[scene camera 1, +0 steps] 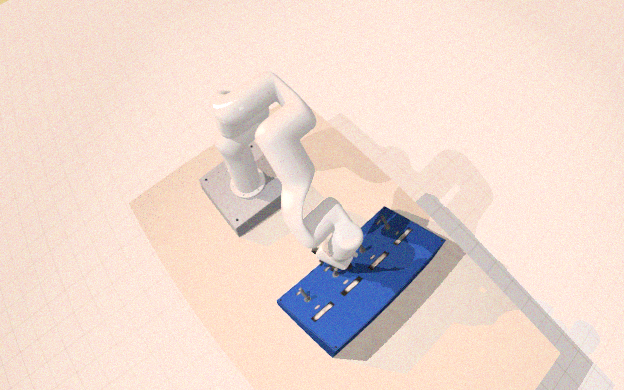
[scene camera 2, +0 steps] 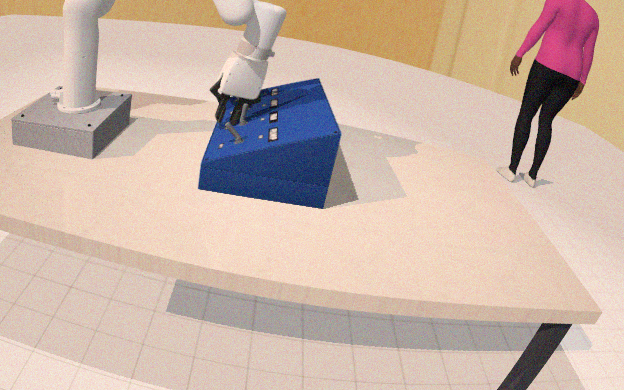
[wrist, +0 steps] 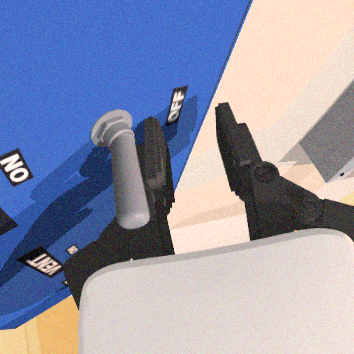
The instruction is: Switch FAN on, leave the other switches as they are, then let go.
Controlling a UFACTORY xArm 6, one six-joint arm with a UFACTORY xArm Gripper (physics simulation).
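Frame: origin at the arm's base, x ahead, y left, z up, level; centimetres.
Seen in the pictures: gripper, fingertip midpoint: (scene camera 1: pixel 327 264) (scene camera 2: pixel 225 122) (wrist: pixel 188 127); arm's base at its link origin: (scene camera 1: pixel 247 182) (scene camera 2: pixel 78 104).
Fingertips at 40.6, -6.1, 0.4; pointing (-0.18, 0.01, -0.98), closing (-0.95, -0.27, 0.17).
Observation:
Offsets run from my fingertips to a thing's middle, as dx, dy, dz. "*": to the spot under its first point. Level surfaces: height alone.
The blue switch box @(+11.9, +3.8, -2.3) (scene camera 1: pixel 367 305) (scene camera 2: pixel 270 167) (wrist: pixel 100 50) has a sloped top with a row of grey levers. One grey lever @(+4.0, -1.2, +3.1) (scene camera 2: pixel 243 114) (wrist: pixel 129 175) stands beside the gripper, between an ON label @(* +8.4, -1.8, +2.2) (wrist: pixel 16 167) and an OFF label @(* +0.5, -0.9, -1.0) (wrist: pixel 176 105). In scene view 2 it is steeper than the nearest lever @(+1.1, -13.0, +2.5) (scene camera 2: pixel 233 133), which leans toward the robot base. A VENT label @(+12.4, +9.8, +3.2) (wrist: pixel 41 261) shows at lower left in the wrist view; no FAN label is readable. My gripper (scene camera 2: pixel 228 119) (wrist: pixel 188 127) is partly open and empty, its left finger close beside the lever on the OFF side.
The end levers (scene camera 1: pixel 304 295) (scene camera 1: pixel 384 222) show in scene view 1. White windows @(* +9.4, -13.9, +3.3) (scene camera 1: pixel 323 311) (scene camera 2: pixel 273 134) line the panel. The grey robot base (scene camera 1: pixel 240 215) (scene camera 2: pixel 50 131) stands on the table @(dz -8.4) (scene camera 1: pixel 200 260) (scene camera 2: pixel 425 250). A person in pink (scene camera 2: pixel 567 40) stands beyond the table.

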